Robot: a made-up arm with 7 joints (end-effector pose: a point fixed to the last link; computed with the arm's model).
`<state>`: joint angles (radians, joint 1 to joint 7).
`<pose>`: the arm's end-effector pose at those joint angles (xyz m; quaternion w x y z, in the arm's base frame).
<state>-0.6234 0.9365 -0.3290 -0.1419 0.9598 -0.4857 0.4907</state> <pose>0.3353 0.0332 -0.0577 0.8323 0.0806 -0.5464 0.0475</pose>
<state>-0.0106 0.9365 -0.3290 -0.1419 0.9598 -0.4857 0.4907</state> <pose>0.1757 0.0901 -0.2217 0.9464 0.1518 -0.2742 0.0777</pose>
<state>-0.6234 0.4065 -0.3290 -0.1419 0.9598 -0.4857 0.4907</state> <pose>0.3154 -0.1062 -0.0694 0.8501 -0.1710 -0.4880 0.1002</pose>
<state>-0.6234 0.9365 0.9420 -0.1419 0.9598 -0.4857 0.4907</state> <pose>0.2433 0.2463 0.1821 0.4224 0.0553 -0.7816 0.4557</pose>
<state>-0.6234 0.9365 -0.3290 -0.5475 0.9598 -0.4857 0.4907</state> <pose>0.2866 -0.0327 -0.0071 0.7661 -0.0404 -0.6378 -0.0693</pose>
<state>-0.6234 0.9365 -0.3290 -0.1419 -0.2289 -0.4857 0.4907</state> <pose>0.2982 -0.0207 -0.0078 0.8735 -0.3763 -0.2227 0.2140</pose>
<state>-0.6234 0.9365 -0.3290 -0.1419 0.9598 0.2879 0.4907</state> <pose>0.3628 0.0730 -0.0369 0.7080 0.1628 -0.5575 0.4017</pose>
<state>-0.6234 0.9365 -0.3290 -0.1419 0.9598 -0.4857 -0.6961</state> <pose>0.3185 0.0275 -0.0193 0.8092 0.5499 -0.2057 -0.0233</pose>
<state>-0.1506 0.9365 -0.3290 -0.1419 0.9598 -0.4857 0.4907</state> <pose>0.2211 0.0790 -0.1933 0.9279 0.1365 -0.3396 0.0714</pose>
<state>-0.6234 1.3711 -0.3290 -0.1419 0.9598 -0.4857 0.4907</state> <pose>0.3309 0.1333 0.0012 0.7741 0.2835 -0.5660 0.0017</pose>
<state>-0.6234 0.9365 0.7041 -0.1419 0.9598 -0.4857 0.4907</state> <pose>0.2890 0.2062 0.1545 0.5179 0.0621 -0.7596 0.3886</pose>
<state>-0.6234 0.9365 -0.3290 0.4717 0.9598 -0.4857 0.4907</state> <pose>0.3390 0.1541 -0.1367 0.8671 0.2557 -0.3672 0.2190</pose>
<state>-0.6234 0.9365 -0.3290 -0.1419 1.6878 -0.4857 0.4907</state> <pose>0.3564 0.0786 -0.0426 0.6608 0.3570 -0.6569 -0.0666</pose>
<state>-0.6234 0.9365 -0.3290 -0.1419 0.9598 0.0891 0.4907</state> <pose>0.3590 0.0606 -0.0418 0.7510 0.1435 -0.5627 0.3143</pose>
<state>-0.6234 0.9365 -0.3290 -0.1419 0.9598 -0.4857 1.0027</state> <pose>0.3481 0.0229 -0.0676 0.7512 -0.1408 -0.6406 0.0744</pose>
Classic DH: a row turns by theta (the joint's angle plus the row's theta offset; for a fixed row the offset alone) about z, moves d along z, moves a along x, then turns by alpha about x. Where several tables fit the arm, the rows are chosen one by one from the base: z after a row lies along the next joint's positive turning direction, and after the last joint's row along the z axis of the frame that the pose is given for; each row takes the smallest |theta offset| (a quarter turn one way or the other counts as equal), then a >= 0, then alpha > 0; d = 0 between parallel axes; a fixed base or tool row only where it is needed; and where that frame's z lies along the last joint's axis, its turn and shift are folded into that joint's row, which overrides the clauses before.
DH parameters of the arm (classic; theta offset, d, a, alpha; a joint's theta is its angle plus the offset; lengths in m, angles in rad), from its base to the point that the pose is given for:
base (fixed): -0.071 0.1059 -0.0185 -1.3004
joint 1: -1.3111 -0.0063 -0.0172 -1.5708
joint 2: 1.2915 0.0227 0.01 1.5708
joint 3: 1.5708 -0.2204 0.0367 -1.5708
joint 4: 1.5708 0.01 0.0016 1.5708
joint 5: 0 0.1771 0.0047 -1.5708
joint 6: -1.5708 -0.04 0.0971 1.5708
joint 7: 0.046 0.0116 -0.0369 -0.9133
tool (fixed): 0.9898 -0.0105 0 0

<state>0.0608 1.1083 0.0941 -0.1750 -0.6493 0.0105 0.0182</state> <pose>0.2261 0.1326 -0.0761 0.8569 -0.1673 0.1653 0.4588</pose>
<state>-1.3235 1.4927 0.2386 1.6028 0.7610 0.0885 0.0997</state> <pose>0.2045 0.4051 0.1292 0.3848 0.0926 -0.0559 0.9166</pose>
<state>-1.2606 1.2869 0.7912 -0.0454 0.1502 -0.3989 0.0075</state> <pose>0.1198 0.1673 0.3677 0.4732 -0.2294 -0.8000 0.2890</pose>
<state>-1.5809 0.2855 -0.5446 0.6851 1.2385 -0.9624 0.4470</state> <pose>0.3981 -0.1885 0.0956 0.7658 0.0377 -0.5990 -0.2308</pose>
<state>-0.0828 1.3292 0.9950 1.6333 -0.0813 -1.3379 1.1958</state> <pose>0.1141 0.4168 0.0159 0.1552 -0.2254 -0.6940 0.6659</pose>
